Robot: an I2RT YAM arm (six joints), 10 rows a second.
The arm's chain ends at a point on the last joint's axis. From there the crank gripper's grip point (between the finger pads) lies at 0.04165 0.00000 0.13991 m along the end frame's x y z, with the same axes.
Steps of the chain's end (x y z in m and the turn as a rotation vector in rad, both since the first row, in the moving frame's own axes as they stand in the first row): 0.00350 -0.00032 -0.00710 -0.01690 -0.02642 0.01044; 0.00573 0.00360 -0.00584 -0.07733 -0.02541 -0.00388; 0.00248 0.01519 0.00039 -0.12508 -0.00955 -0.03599; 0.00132 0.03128 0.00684 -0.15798 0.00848 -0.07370; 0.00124 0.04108 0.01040 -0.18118 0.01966 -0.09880; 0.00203 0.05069 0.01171 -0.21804 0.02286 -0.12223; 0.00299 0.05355 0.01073 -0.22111 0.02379 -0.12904
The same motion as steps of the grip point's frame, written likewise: -0.00022 0.00247 -0.00607 -0.01690 -0.02642 0.01044; 0.00219 0.01429 -0.00524 -0.07733 -0.02541 -0.00388; 0.00143 0.03119 -0.00022 -0.12508 -0.00955 -0.03599; 0.00320 0.05015 0.00498 -0.15798 0.00848 -0.07370; 0.00501 0.06195 0.00764 -0.18118 0.01966 -0.09880; 0.00673 0.07554 0.00798 -0.21804 0.02286 -0.12223; 0.00791 0.07851 0.00690 -0.22111 0.02379 -0.12904
